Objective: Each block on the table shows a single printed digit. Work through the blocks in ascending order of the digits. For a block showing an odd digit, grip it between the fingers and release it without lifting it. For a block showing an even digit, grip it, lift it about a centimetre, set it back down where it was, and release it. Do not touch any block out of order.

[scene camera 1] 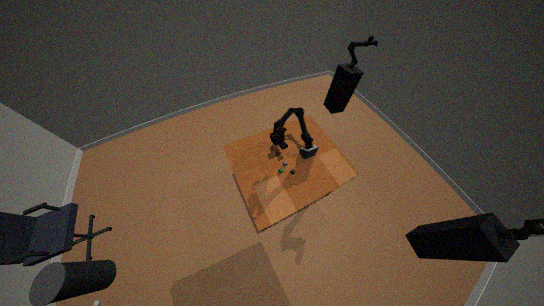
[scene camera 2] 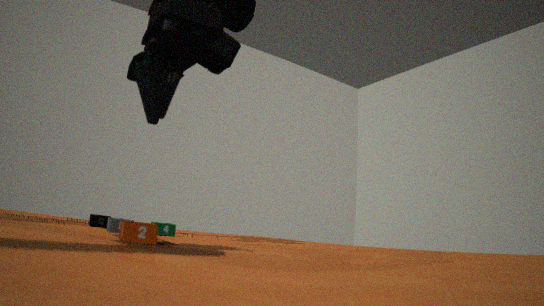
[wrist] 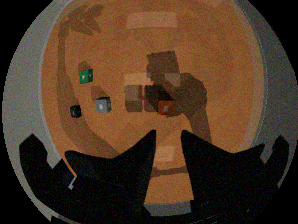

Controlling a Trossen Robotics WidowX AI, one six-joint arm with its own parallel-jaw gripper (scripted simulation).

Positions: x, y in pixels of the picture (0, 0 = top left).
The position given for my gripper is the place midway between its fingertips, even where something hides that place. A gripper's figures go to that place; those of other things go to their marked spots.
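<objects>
My gripper (scene camera 2: 155, 121), 0.38 m from the lens. Orange block (scene camera 2: 133, 232), 0.35 m from the lens.
</objects>
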